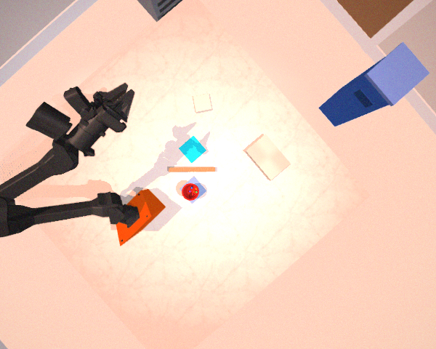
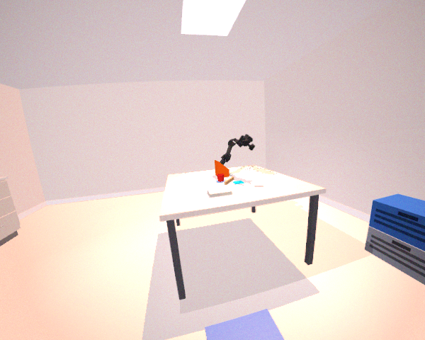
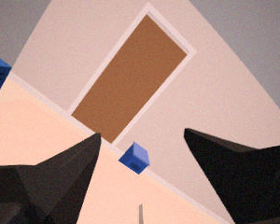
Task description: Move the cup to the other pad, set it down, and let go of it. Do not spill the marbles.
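The red cup is 340 mm below my gripper tip, 300 mm to the right of it and 120 mm behind it. Round my gripper tip: cyan pad: 390 mm below, 160 mm to the right, 10 mm ahead; then small white square: 380 mm below, 190 mm ahead, 30 mm to the right; then wooden bar: 380 mm below, 230 mm to the right, 60 mm behind.
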